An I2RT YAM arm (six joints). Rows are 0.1 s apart.
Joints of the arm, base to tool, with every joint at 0 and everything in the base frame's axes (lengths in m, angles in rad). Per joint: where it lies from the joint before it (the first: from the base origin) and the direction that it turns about. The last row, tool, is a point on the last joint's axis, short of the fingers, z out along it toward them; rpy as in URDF.
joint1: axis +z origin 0 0 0.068
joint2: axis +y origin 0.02 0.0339 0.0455
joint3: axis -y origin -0.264 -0.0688 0
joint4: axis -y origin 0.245 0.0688 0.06
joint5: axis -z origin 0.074 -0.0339 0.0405
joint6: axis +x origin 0.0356 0 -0.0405
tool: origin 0 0 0 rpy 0 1.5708 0
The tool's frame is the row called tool.
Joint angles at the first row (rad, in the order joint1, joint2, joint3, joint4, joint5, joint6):
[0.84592, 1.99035, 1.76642, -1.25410, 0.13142, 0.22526]
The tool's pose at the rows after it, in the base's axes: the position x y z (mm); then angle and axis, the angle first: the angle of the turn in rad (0 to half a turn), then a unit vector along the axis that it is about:
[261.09, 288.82, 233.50, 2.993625, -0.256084, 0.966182, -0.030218]
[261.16, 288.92, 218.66, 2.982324, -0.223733, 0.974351, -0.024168]
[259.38, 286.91, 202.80, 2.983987, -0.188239, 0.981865, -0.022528]
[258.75, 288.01, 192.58, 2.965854, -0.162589, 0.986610, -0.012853]
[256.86, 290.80, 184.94, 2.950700, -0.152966, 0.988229, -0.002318]
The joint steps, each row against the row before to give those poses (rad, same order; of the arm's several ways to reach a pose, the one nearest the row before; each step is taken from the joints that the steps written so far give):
[0.00191, -0.00002, -0.06489, 0.06220, 0.00076, 0.09843]
[0.00000, 0.00004, -0.05945, 0.07131, -0.00038, 0.06599]
[0.00002, -0.00002, -0.06334, 0.05913, 0.00000, 0.07288]
[0.00303, -0.00002, -0.04238, 0.06487, -0.00076, 0.05376]
[0.00802, 0.00077, -0.03126, 0.05492, -0.00420, 0.02634]

